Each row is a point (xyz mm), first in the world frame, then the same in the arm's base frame.
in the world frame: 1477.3 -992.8 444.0
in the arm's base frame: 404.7 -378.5 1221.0
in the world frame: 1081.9 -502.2 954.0
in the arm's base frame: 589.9 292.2 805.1
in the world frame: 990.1 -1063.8 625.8
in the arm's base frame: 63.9 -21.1 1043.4
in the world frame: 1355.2 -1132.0 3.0
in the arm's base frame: 119.8 -742.1 1096.8
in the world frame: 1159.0 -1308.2 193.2
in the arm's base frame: -90.4 -505.8 1172.4
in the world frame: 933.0 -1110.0 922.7
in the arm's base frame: 64.1 267.5 1144.9
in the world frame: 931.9 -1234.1 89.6
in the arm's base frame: -221.0 -500.0 947.2
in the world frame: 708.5 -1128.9 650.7
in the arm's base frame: -168.7 110.5 930.6
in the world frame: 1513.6 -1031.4 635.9
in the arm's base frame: 449.3 -222.8 1336.7
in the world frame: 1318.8 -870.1 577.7
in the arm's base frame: 411.4 -180.8 1083.4
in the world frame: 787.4 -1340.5 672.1
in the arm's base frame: -253.9 77.8 1138.3
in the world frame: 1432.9 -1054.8 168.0
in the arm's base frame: 265.6 -616.8 1144.3
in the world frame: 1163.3 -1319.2 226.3
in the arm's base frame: -87.1 -478.5 1194.3
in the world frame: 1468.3 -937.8 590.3
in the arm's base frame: 471.1 -236.9 1226.2
